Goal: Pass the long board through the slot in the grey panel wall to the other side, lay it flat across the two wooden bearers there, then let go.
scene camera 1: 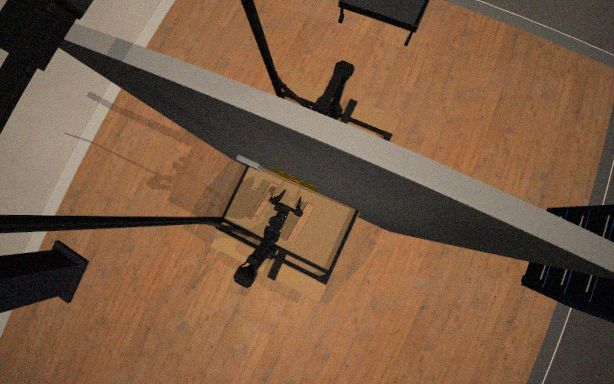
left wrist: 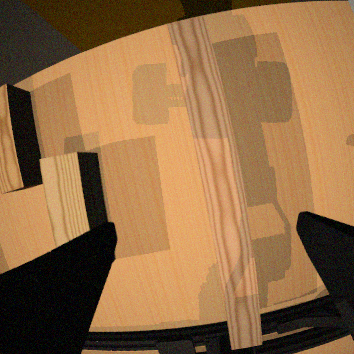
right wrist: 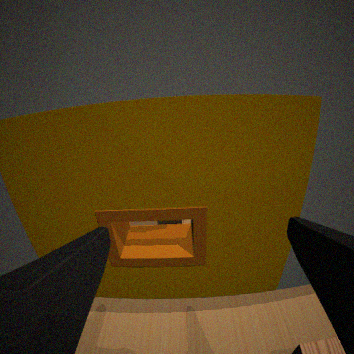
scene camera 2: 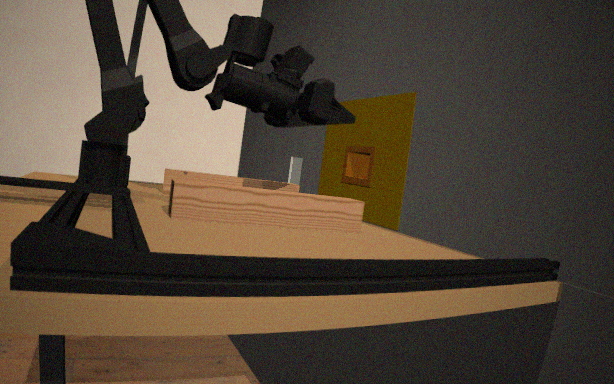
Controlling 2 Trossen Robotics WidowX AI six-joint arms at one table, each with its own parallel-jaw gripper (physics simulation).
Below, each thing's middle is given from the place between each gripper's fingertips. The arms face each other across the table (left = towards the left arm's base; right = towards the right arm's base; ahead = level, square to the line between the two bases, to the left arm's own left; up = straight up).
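Labels:
Measured from my right hand, the orange-framed slot (right wrist: 160, 244) is 40 mm behind, 100 mm to the left and 70 mm below. The small light grey block (scene camera 2: 286, 169) is 340 mm behind that same right hand, 110 mm to the left of it and 120 mm below it.
My left hand gives me other distances: the slot is 3 cm behind it, 23 cm to the right of it and 5 cm below it, while the block is 34 cm behind my left hand, 22 cm to the right and 10 cm below.

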